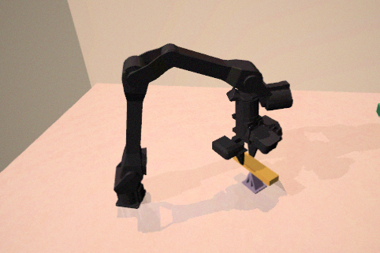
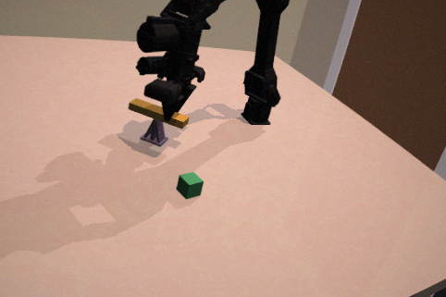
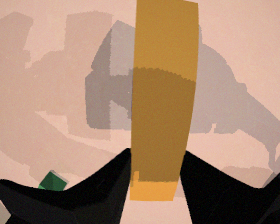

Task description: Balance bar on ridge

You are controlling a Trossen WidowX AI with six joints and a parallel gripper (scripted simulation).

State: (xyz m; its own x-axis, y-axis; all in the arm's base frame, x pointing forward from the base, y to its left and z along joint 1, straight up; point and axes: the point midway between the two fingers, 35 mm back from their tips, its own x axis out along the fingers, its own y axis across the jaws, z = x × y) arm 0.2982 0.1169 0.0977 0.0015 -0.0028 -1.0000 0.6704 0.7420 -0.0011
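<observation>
The bar is 2 cm ahead of my gripper tip and 2 cm to the right of it. From my gripper tip the other things lie so: green cube: 1 cm ahead, 18 cm to the left, 5 cm below.
</observation>
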